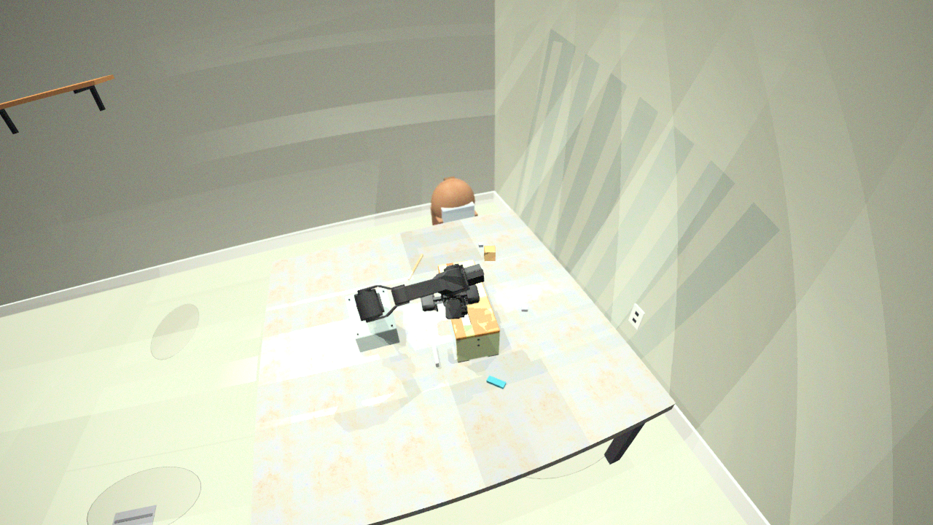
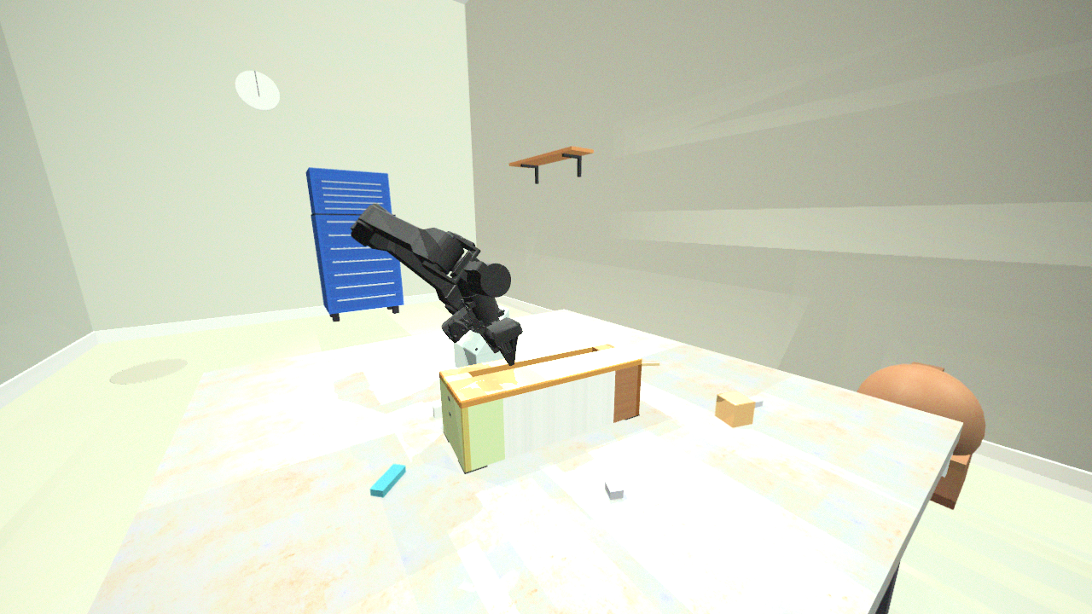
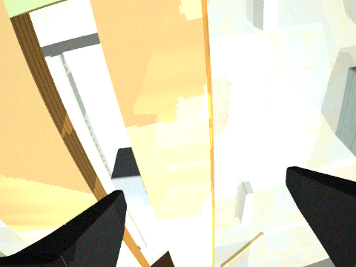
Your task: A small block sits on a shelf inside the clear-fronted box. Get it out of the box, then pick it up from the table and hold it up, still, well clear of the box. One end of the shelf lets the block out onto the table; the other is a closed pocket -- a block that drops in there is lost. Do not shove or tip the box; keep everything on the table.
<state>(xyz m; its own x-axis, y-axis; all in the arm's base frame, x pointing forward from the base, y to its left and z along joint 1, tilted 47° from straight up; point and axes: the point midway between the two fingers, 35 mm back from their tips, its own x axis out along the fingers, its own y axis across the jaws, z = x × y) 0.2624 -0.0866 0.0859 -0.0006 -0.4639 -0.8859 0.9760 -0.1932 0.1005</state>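
Right now the grey block is 5 cm below my gripper tip, 5 cm ahead of it and 2 cm to the left of it. Round my gripper tip: thin wooden stick 43 cm to the left, 13 cm below; orange cube 35 cm to the left, 32 cm ahead, 11 cm below.
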